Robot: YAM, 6 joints.
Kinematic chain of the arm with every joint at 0, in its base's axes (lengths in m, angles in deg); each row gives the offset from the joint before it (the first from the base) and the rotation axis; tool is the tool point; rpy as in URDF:
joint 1: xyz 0 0 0.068 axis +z
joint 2: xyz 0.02 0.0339 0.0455 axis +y
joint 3: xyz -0.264 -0.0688 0 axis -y
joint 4: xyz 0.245 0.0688 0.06 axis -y
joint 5: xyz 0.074 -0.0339 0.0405 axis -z
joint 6: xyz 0.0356 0 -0.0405 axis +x
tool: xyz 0 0 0 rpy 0 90 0
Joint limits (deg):
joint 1: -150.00..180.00
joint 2: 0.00..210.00
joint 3: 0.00..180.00
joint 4: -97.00..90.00
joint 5: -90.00..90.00
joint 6: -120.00..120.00
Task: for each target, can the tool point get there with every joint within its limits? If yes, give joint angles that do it. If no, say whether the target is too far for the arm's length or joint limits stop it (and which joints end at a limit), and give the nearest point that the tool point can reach.
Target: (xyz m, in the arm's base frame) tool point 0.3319 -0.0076 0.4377
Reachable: yes | joints 3.34 99.17 119.27 -72.48 49.26 -21.63
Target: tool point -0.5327 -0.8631 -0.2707
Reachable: no: too far | nearest point -0.3171 -0.5138 -0.1121 | short by 0.440 m
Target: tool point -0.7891 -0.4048 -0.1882
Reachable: no: too far | nearest point -0.5312 -0.3012 -0.0923 | short by 0.294 m
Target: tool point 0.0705 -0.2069 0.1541
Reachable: yes | joints -62.56 81.86 13.77 57.68 67.16 -65.61
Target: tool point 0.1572 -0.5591 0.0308
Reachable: yes | joints -71.86 161.49 120.44 10.38 43.83 -75.63
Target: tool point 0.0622 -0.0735 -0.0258
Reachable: yes | joints -35.54 151.37 33.85 -50.52 41.72 -39.07
